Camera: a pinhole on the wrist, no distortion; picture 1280 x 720 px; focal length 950.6 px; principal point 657.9 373.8 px. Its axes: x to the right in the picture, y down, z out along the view. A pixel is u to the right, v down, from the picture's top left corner.
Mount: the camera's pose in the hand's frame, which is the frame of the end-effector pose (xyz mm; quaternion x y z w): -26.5 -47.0 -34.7 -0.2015 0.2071 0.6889 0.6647
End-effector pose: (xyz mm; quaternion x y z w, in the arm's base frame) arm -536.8 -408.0 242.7 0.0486 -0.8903 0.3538 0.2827
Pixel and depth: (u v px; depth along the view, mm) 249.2 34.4 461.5
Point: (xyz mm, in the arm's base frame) -885.1 -655.9 21.8
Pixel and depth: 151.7 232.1 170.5
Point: -604.0 -531.5 167.5
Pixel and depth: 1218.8 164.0 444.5
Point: -797.0 -212.1 -88.9
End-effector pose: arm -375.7 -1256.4 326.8 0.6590 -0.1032 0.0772 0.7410
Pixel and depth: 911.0 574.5 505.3
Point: -611.6 -1524.0 653.8
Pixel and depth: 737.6 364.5 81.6
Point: -403.4 -1284.6 327.1
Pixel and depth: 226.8 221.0 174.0
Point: -376.0 -1410.6 329.7
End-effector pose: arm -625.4 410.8 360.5 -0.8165 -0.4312 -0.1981 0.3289
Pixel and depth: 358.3 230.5 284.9
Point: -573.9 584.4 181.0
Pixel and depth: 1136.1 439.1 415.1
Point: -355.6 366.9 53.6
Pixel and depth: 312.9 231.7 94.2
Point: -648.3 457.9 317.9
